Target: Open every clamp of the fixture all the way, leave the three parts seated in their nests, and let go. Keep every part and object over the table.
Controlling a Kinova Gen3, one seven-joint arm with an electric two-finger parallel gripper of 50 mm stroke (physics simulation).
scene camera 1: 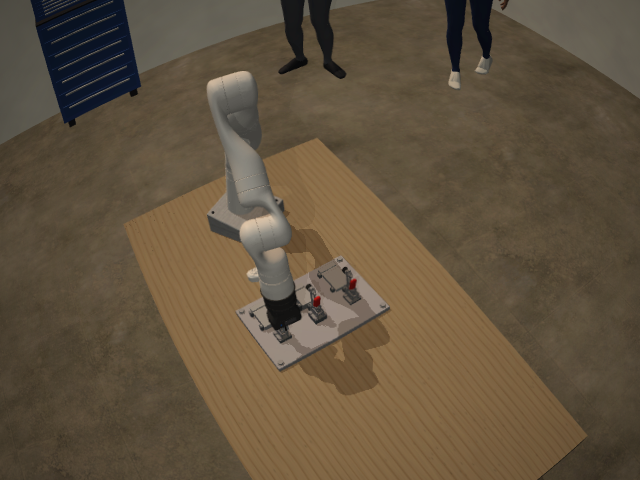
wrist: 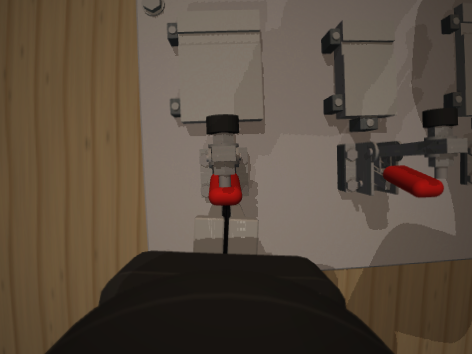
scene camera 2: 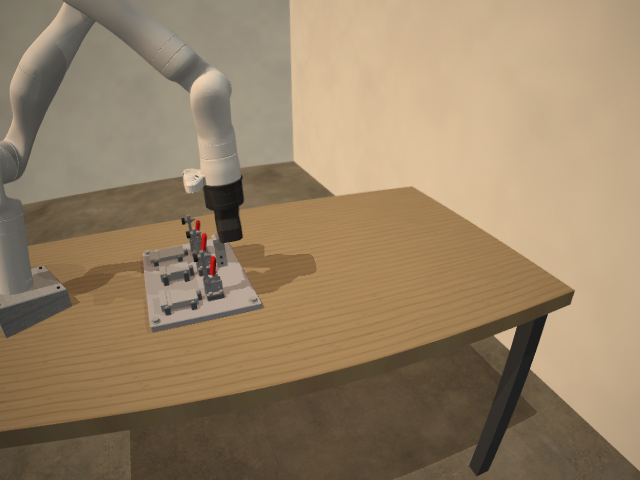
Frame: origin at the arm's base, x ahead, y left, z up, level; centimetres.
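Seen in the pictures: gripper, fingertip midpoint: [scene camera 1: 284, 328] [wrist: 225, 220] [scene camera 2: 222, 265]; arm's base at its link origin: [scene camera 2: 14, 286].
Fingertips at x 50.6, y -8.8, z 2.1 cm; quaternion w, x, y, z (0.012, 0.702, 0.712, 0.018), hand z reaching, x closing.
Pixels of each thing's top centre, then the offset from my fingertips to it. "spot": a spot on its surface instead. Level surfaces: height alone.
- grey fixture plate at its top centre: [wrist: 357, 128] [scene camera 2: 193, 274] [scene camera 1: 311, 309] dx -6.7, dy +10.4, dz -6.8 cm
- middle clamp at a spot on its surface: [wrist: 412, 181] [scene camera 2: 203, 238] spot: dx -3.0, dy +10.0, dz +2.0 cm
- middle part at its top centre: [wrist: 370, 67] [scene camera 2: 173, 268] [scene camera 1: 302, 293] dx -11.0, dy +10.0, dz -4.2 cm
- wooden table at its surface level: dz -8.3 cm
The grey fixture plate [scene camera 1: 330, 330] [scene camera 2: 237, 304] [wrist: 295, 210] carries three clamps with red handles. The left clamp's handle [wrist: 225, 194] [scene camera 2: 197, 226] stands steep, and its black-tipped arm is raised. The middle clamp [scene camera 1: 316, 310] [scene camera 2: 203, 242] [wrist: 412, 181] and right clamp [scene camera 1: 352, 291] [scene camera 2: 212, 268] also have raised arms. Flat parts lie in the nests: left part [wrist: 220, 75] [scene camera 2: 169, 254], middle part [wrist: 372, 80] [scene camera 2: 176, 274], right part [scene camera 1: 336, 277] [scene camera 2: 180, 299]. My gripper [wrist: 225, 220] [scene camera 2: 221, 259] is shut and empty, right behind the left handle; contact is unclear. The arm hides the left handle in scene camera 1.
The wooden table [scene camera 1: 413, 361] [scene camera 2: 387, 284] extends around the plate. The robot base [scene camera 1: 222, 224] [scene camera 2: 38, 299] stands on the nest side of the plate. The middle clamp stands close beside the left one. Bolt heads sit at the plate corners. Two people stand beyond the table.
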